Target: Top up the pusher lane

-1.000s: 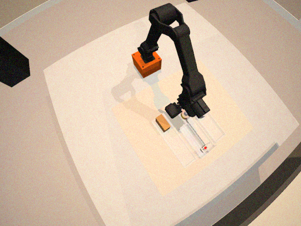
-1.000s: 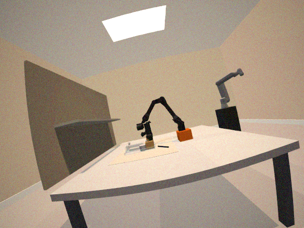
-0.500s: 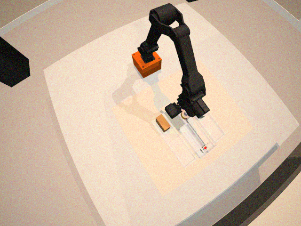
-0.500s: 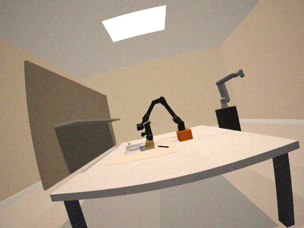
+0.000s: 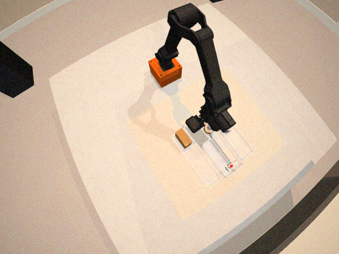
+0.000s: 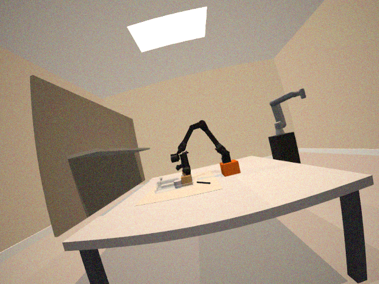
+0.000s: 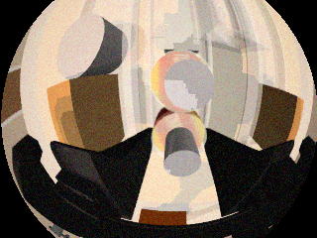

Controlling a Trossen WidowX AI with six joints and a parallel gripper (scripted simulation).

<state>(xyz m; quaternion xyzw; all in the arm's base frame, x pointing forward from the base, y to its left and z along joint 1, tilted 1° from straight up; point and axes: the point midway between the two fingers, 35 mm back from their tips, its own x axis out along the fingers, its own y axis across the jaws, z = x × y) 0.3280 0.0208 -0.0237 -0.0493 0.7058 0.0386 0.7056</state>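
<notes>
The grey cylinder is 70 mm ahead of my gripper tip and 90 mm to the left of it. The rest, counted from my gripper tip: dark stick 110 mm behind, 110 mm to the left, 20 mm below; red dot 230 mm ahead, 10 mm to the right, 40 mm above; sprung lane 150 mm ahead, 10 mm to the right, 10 mm below.
</notes>
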